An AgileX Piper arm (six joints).
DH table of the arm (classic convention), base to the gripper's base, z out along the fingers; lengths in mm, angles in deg. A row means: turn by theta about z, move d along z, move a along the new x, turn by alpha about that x. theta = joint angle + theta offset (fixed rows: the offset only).
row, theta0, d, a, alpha
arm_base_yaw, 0, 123, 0, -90
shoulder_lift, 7.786, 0, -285, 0
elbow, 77.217, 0, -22, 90
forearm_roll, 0, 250.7, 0, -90
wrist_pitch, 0, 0, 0, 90
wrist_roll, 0, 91, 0, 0
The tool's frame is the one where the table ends.
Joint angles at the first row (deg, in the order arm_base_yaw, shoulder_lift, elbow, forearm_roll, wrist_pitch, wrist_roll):
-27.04, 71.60, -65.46, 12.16, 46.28, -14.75
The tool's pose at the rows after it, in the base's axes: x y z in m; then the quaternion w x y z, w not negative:
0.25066 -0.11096 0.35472 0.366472 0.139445 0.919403 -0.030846
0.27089 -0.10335 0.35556 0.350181 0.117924 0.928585 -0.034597
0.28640 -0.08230 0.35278 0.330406 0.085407 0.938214 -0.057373
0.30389 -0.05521 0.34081 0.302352 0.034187 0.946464 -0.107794
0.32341 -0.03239 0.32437 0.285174 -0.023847 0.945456 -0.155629
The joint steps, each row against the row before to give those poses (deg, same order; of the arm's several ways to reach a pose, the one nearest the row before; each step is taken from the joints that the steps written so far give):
0.13, 2.96, -2.65, 0.45, 0.61, -0.05
3.95, 3.55, -3.81, -3.74, 1.49, 2.86
6.69, 1.96, -1.67, -7.86, 0.96, 5.69
8.43, 2.80, -0.42, -11.96, 0.69, 6.86
6.41, 3.84, -0.19, -9.66, -0.71, 3.93

